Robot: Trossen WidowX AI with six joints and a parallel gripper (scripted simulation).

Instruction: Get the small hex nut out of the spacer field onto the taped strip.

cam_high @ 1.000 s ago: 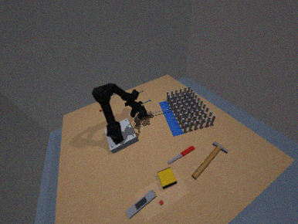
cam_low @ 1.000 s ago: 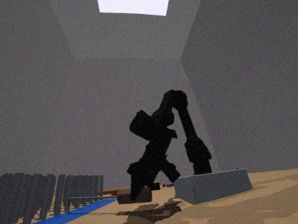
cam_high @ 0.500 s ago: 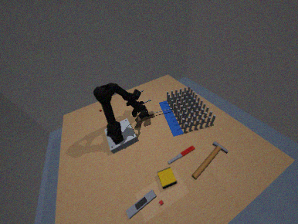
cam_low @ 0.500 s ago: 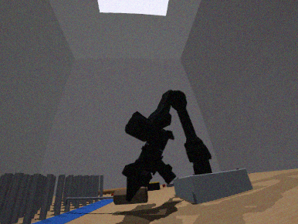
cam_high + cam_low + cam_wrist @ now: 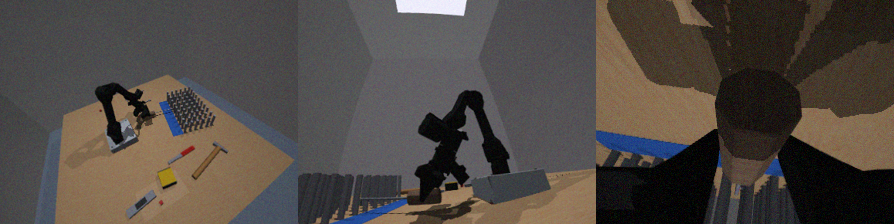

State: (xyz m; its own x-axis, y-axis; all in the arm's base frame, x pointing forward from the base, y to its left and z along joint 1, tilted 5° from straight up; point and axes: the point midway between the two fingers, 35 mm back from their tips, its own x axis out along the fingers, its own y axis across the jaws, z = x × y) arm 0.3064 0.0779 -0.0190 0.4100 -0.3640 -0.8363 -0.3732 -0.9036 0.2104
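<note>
Right now the blue taped strip is 130 mm ahead of my gripper tip, 100 mm to the right of it and 30 mm below it. The rest, counted from my gripper tip: yellow block: 200 mm behind, 450 mm to the right, 10 mm below; then red-and-grey screwdriver: 50 mm behind, 400 mm to the right, 30 mm below; then hook tool: 100 mm ahead, 40 mm to the right.
</note>
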